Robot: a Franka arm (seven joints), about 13 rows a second.
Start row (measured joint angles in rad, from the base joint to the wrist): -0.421, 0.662, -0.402, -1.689, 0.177, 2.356, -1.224
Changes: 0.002, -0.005, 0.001, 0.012, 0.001, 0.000, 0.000; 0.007, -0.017, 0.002, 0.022, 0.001, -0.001, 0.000; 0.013, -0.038, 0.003, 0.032, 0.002, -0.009, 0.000; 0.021, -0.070, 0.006, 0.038, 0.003, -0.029, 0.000; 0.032, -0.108, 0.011, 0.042, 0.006, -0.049, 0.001; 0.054, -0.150, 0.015, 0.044, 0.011, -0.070, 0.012; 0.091, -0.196, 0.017, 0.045, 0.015, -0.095, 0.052; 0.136, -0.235, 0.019, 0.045, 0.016, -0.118, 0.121
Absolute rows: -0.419, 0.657, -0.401, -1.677, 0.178, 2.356, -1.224; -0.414, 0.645, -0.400, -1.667, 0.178, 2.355, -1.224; -0.408, 0.624, -0.399, -1.657, 0.179, 2.347, -1.224; -0.400, 0.592, -0.396, -1.651, 0.180, 2.327, -1.224; -0.389, 0.554, -0.391, -1.647, 0.183, 2.307, -1.223; -0.367, 0.512, -0.387, -1.645, 0.188, 2.286, -1.212; -0.330, 0.466, -0.385, -1.644, 0.192, 2.261, -1.172; -0.285, 0.427, -0.383, -1.644, 0.193, 2.238, -1.103
